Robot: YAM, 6 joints.
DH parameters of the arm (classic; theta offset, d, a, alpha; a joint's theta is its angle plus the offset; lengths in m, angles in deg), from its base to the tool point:
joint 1: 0 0.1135 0.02 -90
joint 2: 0 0 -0.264 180
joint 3: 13.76 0 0.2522 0
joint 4: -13.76 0 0.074 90
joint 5: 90 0 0 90
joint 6: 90 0.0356 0 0
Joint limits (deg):
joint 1: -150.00..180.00
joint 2: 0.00..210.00
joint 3: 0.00..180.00
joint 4: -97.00..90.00
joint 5: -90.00..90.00
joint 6: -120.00..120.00
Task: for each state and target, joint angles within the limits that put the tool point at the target. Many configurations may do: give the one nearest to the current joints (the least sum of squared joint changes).
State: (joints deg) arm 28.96 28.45 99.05 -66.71 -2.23 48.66
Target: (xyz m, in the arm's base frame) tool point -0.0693 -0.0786 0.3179
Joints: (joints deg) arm 47.31 0.00 67.28 -91.39 3.79 48.66
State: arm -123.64 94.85 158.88 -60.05 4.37 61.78
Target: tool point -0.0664 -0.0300 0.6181
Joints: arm -147.92 77.37 153.19 -78.57 16.06 61.78
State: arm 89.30 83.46 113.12 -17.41 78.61 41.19
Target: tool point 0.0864 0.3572 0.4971
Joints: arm 81.80 99.35 114.59 -14.65 76.33 41.19
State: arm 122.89 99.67 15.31 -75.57 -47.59 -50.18
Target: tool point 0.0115 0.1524 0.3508
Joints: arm 76.30 57.08 67.80 -73.99 -44.43 -50.18
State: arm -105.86 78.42 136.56 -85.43 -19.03 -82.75
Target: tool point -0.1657 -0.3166 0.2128
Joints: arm -119.21 117.73 96.62 -88.19 -16.14 -82.75
